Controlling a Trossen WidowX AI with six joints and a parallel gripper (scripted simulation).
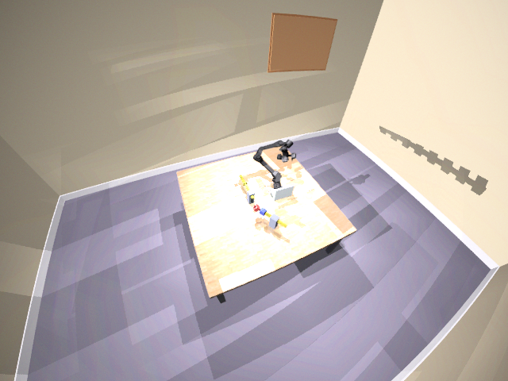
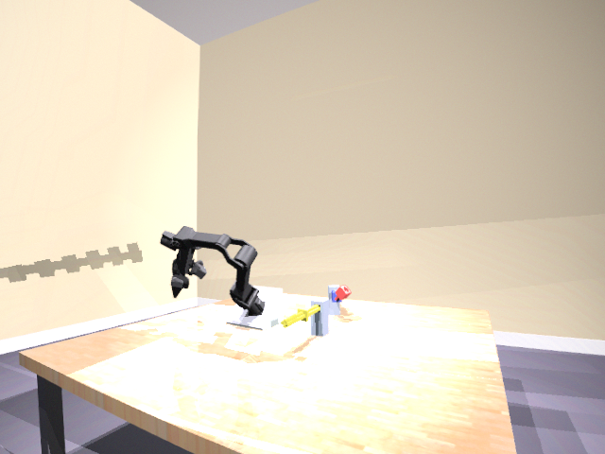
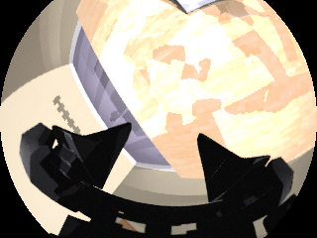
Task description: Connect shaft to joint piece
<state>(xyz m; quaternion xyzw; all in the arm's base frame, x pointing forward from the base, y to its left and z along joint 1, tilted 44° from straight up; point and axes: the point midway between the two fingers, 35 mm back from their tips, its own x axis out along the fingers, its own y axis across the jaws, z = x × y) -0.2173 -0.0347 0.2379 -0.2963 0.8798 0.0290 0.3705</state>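
My gripper tip is now 57 cm short of the red square joint piece, 32 cm to the right of it and 2 cm above it.
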